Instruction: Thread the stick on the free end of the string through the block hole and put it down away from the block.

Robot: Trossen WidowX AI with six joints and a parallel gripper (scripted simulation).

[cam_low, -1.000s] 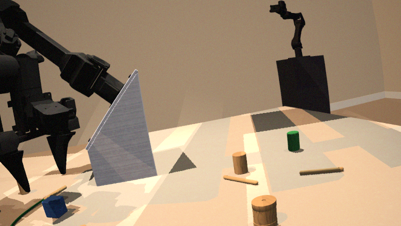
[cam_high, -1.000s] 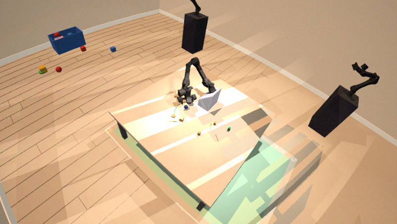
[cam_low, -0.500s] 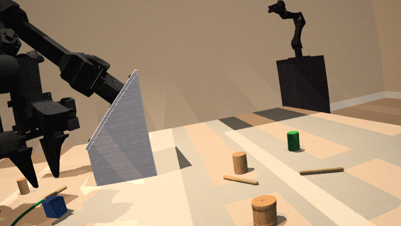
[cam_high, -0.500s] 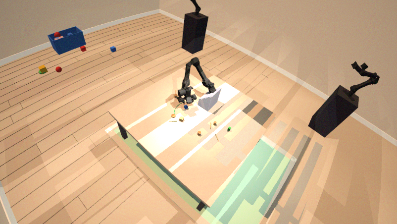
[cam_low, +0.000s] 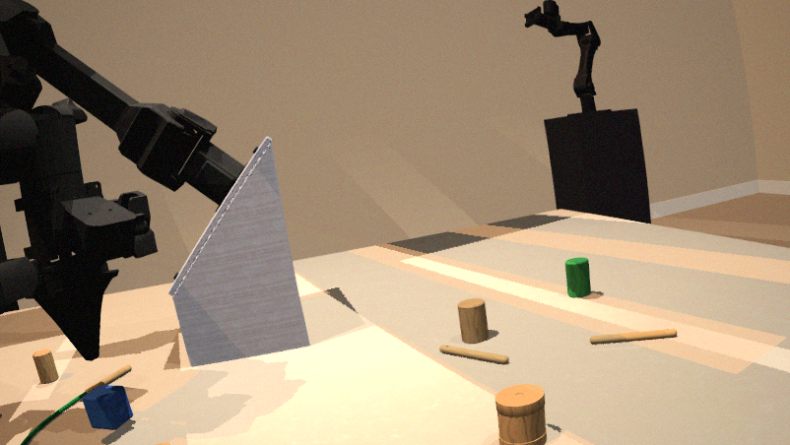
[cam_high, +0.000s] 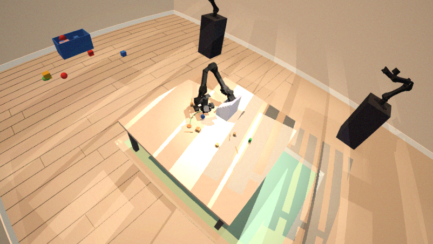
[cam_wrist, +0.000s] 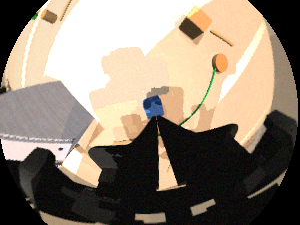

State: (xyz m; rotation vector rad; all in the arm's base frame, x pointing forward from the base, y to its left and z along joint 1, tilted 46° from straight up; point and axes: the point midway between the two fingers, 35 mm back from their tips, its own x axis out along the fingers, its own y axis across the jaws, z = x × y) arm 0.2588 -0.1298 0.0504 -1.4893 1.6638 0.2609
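The blue cube is 5 cm below my gripper tip. Also, from my gripper tip: round wooden button (17 cm ahead, 5 cm below); then wooden peg (14 cm behind, 14 cm to the right, 4 cm below); then wooden block (15 cm ahead, 9 cm to the left, 4 cm below).
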